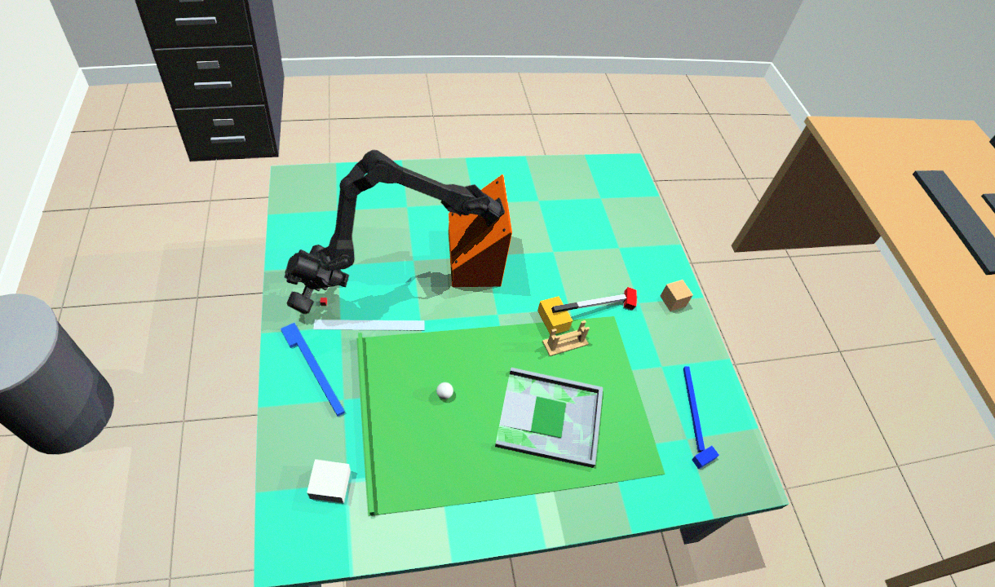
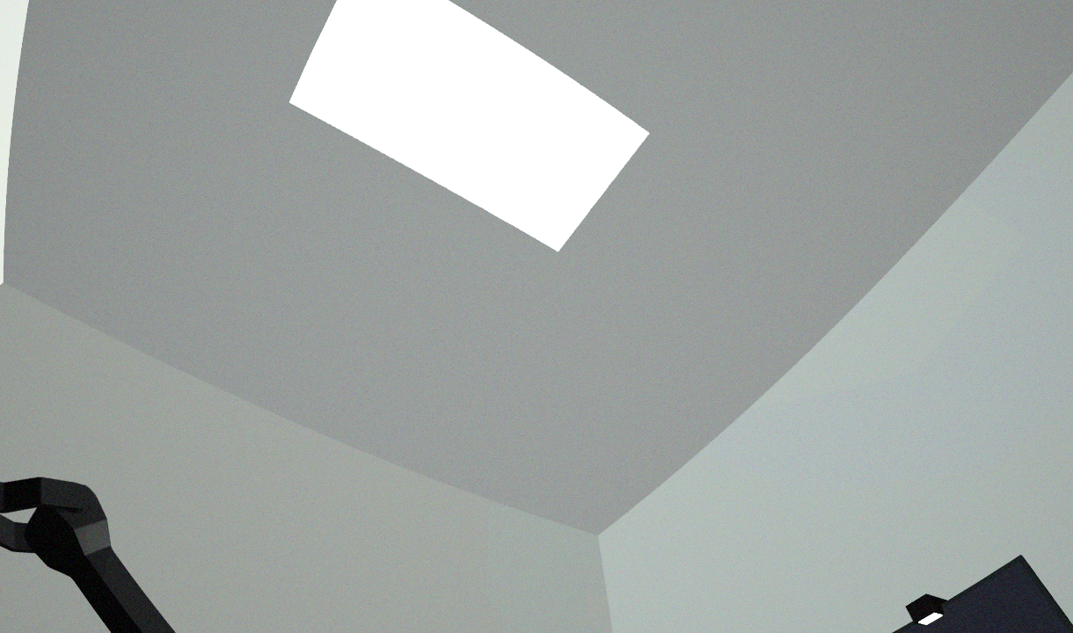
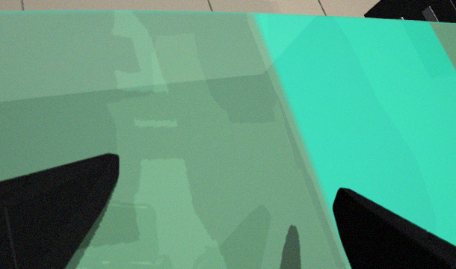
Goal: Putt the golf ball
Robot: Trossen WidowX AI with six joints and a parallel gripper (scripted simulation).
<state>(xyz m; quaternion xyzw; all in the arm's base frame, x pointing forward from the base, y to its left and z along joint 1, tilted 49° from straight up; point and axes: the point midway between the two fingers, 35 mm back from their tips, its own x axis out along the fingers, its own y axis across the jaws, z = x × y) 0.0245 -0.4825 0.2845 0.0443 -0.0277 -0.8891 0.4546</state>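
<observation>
My gripper tip is now 19 cm short of the red putter, 83 cm to the right of it and 1 cm below it. Round my gripper tip: white strip (16 cm ahead, 19 cm to the left, 2 cm below); white golf ball (40 cm ahead, 35 cm to the left, 1 cm above); tiny red cube (7 cm ahead, 7 cm to the left, 1 cm below).
</observation>
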